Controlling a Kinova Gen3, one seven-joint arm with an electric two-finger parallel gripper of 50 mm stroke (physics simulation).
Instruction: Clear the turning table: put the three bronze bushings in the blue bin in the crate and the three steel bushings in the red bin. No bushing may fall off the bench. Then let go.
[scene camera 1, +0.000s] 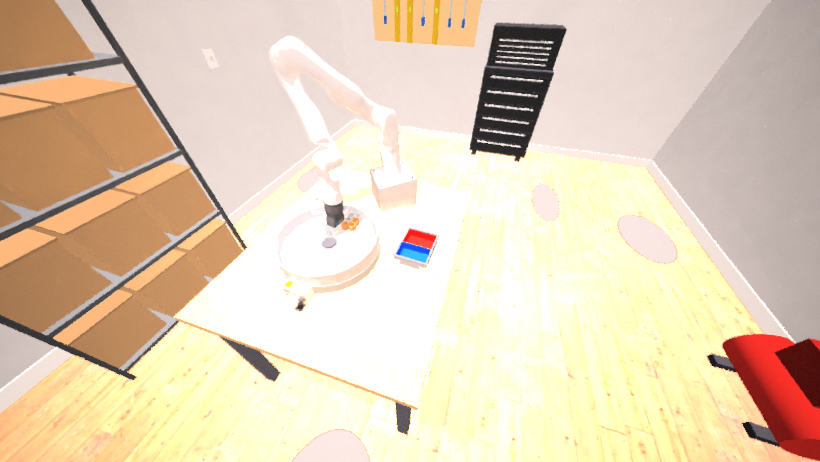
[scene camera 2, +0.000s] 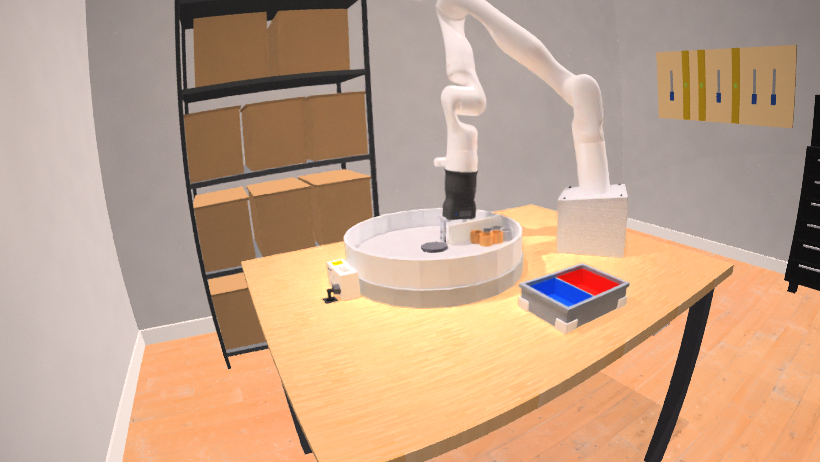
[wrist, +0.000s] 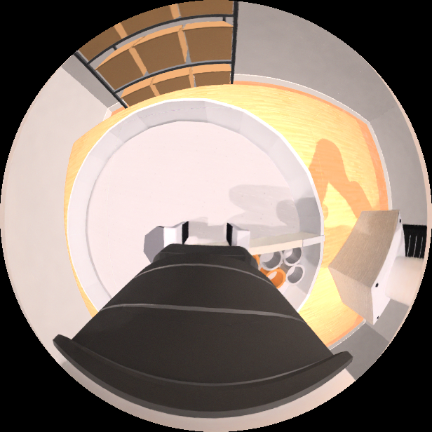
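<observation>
The white-walled turning table holds the bushings beside its upright divider. Three orange bronze bushings stand close together; the wrist view partly hides them behind the gripper body. Grey steel bushings stand against them, toward the rim; three show in the wrist view. My gripper is open and empty, low over the table on the divider's other side. The blue bin and red bin look empty.
The crate stands on the bench right of the turning table. A dark round hub lies mid-table. A white box with a black knob adjoins the rim. The arm's base block stands behind.
</observation>
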